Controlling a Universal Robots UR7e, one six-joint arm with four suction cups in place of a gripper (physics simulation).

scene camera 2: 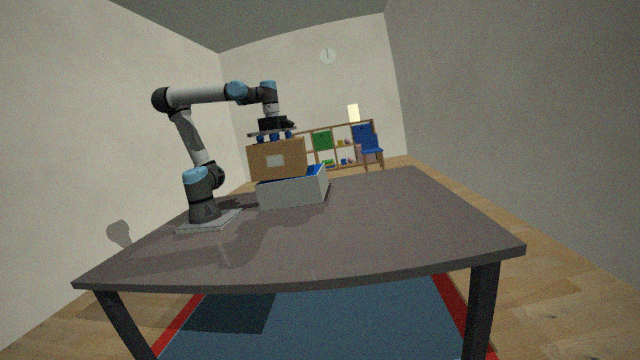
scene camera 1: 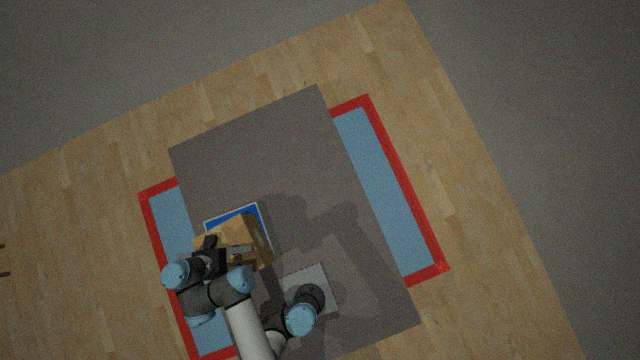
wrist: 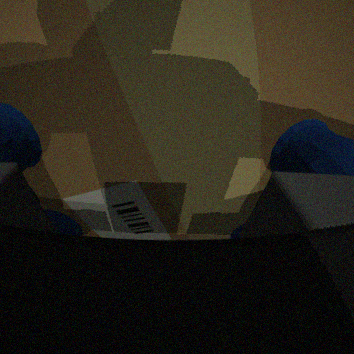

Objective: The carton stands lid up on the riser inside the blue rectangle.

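Note:
The brown carton is upright with its lid up, over the grey riser. Its lower edge is level with the riser's top, and I cannot tell whether it touches. The blue rectangle shows beside the carton on the riser's top. My gripper sits on the carton's lid with its blue suction cups pressed on it. A barcode label lies on the lid in the wrist view.
The riser stands on a grey table near the arm's base. A blue floor mat with a red border lies under the table. A shelf unit and a blue chair stand at the far wall.

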